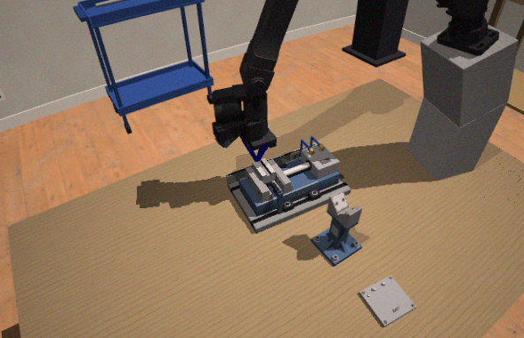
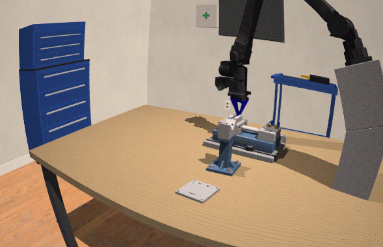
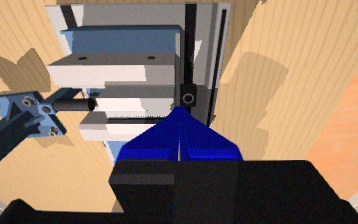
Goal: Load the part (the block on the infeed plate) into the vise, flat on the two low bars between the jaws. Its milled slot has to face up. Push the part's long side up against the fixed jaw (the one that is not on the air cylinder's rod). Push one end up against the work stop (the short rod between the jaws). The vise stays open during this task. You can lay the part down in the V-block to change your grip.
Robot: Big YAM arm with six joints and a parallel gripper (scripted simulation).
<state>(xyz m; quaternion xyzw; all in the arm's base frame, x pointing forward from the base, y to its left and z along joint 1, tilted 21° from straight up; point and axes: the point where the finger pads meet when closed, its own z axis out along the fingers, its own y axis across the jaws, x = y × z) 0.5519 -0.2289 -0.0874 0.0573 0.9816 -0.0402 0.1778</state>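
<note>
Right now the part is 30 mm to the left of my hand and 10 mm below it. Round my hand: moving jaw 30 mm behind, 60 mm to the left, 30 mm below; work stop rod 10 mm ahead, 100 mm to the left, 20 mm below; fixed jaw 40 mm ahead, 50 mm to the left, 30 mm below.
</note>
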